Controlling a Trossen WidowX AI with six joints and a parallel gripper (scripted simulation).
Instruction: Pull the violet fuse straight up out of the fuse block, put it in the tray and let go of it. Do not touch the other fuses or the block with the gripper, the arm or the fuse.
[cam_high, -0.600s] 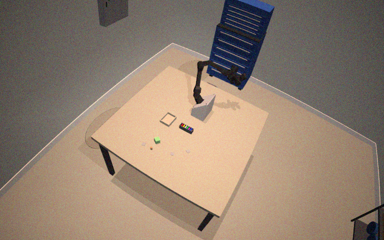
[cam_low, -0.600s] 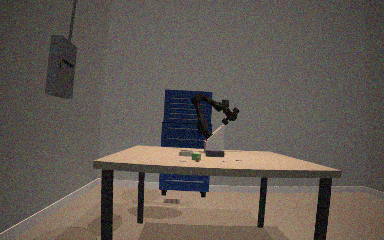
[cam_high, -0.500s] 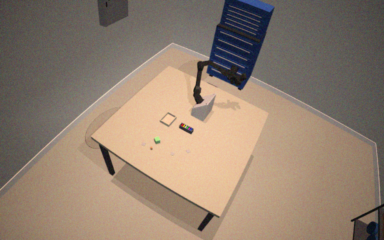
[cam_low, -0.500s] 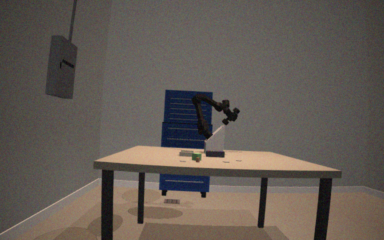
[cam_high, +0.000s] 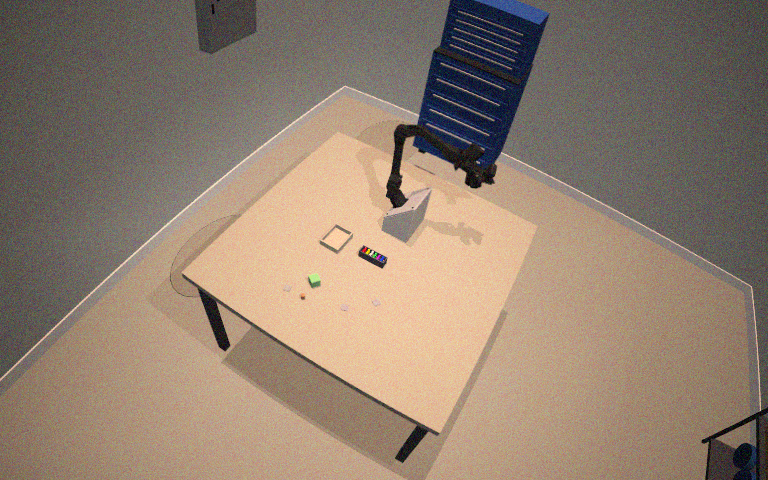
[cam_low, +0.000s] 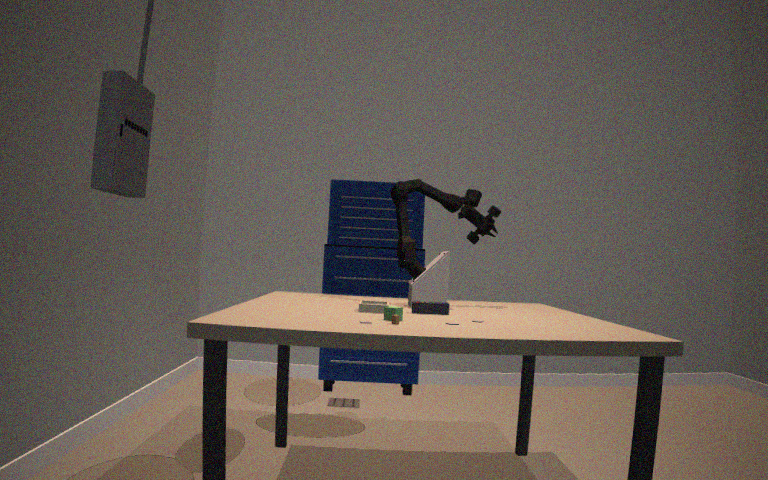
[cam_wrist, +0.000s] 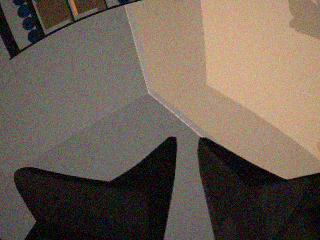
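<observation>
Right now my gripper tip is 510 mm short of the violet fuse, 260 mm to the left of it and 290 mm above it. Also, from my gripper tip: green fuse 510 mm ahead, 280 mm to the right, 290 mm below; blue fuse 510 mm ahead, 240 mm to the right, 290 mm below; tray 530 mm ahead, 480 mm to the right, 310 mm below.
</observation>
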